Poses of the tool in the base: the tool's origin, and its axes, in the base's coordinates. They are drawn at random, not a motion.
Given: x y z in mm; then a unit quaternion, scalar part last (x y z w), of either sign.
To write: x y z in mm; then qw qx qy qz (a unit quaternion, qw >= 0). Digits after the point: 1 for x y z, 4 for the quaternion.
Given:
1: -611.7 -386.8 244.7 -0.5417 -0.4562 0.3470 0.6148
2: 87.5 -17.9 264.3 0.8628 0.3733 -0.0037 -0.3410
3: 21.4 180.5 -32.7 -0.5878 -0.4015 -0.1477 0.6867
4: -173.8 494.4 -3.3 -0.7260 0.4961 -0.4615 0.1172
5: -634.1 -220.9 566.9 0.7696 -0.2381 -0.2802 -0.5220
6: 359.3 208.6 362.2 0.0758 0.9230 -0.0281 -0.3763
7: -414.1 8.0 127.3 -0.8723 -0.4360 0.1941 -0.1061
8: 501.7 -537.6 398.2 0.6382 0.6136 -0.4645 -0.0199
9: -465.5 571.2 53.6 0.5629 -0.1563 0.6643 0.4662
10: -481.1 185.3 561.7 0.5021 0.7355 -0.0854 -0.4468
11: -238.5 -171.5 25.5 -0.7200 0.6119 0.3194 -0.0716
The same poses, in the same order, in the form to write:
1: -611.7 -386.8 244.7 0.6148 -0.5417 -0.4562 0.3470
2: 87.5 -17.9 264.3 0.3410 -0.8628 -0.3733 0.0037
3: 21.4 180.5 -32.7 0.6867 -0.5878 -0.4015 -0.1477
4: -173.8 494.4 -3.3 0.1172 -0.7260 0.4961 -0.4615
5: -634.1 -220.9 566.9 0.5220 -0.7696 0.2381 0.2802
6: 359.3 208.6 362.2 0.3763 -0.0758 -0.9230 0.0281
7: -414.1 8.0 127.3 0.1061 0.8723 0.4360 -0.1941
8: 501.7 -537.6 398.2 0.0199 -0.6382 -0.6136 0.4645
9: -465.5 571.2 53.6 0.4662 0.5629 -0.1563 0.6643
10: -481.1 185.3 561.7 0.4468 -0.5021 -0.7355 0.0854
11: -238.5 -171.5 25.5 0.0716 0.7200 -0.6119 -0.3194
